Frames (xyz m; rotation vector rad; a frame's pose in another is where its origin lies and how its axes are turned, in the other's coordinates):
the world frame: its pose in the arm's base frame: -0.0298 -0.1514 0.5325 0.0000 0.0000 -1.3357
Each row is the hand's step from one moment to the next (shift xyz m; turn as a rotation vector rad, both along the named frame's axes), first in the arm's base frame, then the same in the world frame.
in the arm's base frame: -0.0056 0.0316 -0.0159 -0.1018 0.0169 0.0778
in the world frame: -0.0320 0.0019 -0.0159 -0.0401 -0.0951 0.0778
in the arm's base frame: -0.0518 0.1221 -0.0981 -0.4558 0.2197 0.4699
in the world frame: -0.1308 -0.0219 -0.0981 -0.3198 -0.3921 0.4699
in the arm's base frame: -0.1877 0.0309 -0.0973 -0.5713 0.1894 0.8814
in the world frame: -0.0738 -0.1753 -0.0973 -0.3173 -0.5115 0.8814
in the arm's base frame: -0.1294 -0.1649 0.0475 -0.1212 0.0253 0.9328
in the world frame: 0.1302 -0.1643 0.0475 -0.0528 -0.1120 0.9328
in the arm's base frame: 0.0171 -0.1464 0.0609 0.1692 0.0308 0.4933
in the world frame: 0.1464 -0.0175 0.0609 0.0095 0.1717 0.4933
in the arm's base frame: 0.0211 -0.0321 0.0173 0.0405 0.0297 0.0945
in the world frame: 0.0361 0.0130 0.0173 -0.0194 0.0463 0.0945
